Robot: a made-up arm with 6 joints. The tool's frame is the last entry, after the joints.
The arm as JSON. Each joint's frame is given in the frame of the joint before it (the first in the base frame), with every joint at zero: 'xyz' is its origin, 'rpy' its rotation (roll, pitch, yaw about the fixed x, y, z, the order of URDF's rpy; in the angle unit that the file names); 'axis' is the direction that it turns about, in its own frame. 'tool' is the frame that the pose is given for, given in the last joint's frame.
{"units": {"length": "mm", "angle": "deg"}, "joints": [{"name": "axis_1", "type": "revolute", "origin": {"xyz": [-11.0, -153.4, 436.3], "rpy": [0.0, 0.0, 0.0]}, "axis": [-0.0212, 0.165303, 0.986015]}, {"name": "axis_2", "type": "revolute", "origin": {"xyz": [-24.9, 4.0, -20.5], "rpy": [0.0, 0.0, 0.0]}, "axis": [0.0, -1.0, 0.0]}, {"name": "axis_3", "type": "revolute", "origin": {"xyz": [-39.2, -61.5, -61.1], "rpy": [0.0, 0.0, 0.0]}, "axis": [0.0, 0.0, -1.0]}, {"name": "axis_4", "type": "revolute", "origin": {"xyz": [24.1, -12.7, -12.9], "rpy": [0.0, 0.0, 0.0]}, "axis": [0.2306, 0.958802, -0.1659]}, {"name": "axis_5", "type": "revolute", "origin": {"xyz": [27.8, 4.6, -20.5], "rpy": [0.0, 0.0, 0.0]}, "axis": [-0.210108, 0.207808, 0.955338]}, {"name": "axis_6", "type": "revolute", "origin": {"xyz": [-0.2, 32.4, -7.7], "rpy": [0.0, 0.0, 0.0]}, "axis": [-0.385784, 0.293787, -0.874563]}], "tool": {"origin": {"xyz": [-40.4, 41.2, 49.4], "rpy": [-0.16, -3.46, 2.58]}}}
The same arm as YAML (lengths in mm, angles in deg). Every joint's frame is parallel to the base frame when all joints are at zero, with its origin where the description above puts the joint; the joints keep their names.
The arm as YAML. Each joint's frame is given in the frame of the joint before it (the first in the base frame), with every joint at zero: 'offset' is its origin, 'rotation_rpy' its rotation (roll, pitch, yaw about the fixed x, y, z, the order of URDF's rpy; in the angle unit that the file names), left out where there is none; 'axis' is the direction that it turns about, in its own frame. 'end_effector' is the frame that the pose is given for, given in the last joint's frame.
length_unit: mm
angle_unit: deg
chain:
  - id: axis_1
    offset: [-11.0, -153.4, 436.3]
    axis: [-0.0212, 0.165303, 0.986015]
  - id: axis_2
    offset: [-24.9, 4.0, -20.5]
    axis: [0.0, -1.0, 0.0]
  - id: axis_3
    offset: [-39.2, -61.5, -61.1]
    axis: [0.0, 0.0, -1.0]
  - id: axis_4
    offset: [24.1, -12.7, -12.9]
    axis: [0.2306, 0.958802, -0.1659]
  - id: axis_5
    offset: [27.8, 4.6, -20.5]
    axis: [-0.210108, 0.207808, 0.955338]
  - id: axis_6
    offset: [-0.2, 32.4, -7.7]
    axis: [-0.385784, 0.293787, -0.874563]
end_effector:
  offset: [-40.4, 41.2, 49.4]
  rotation_rpy: [-0.16, -3.46, 2.58]

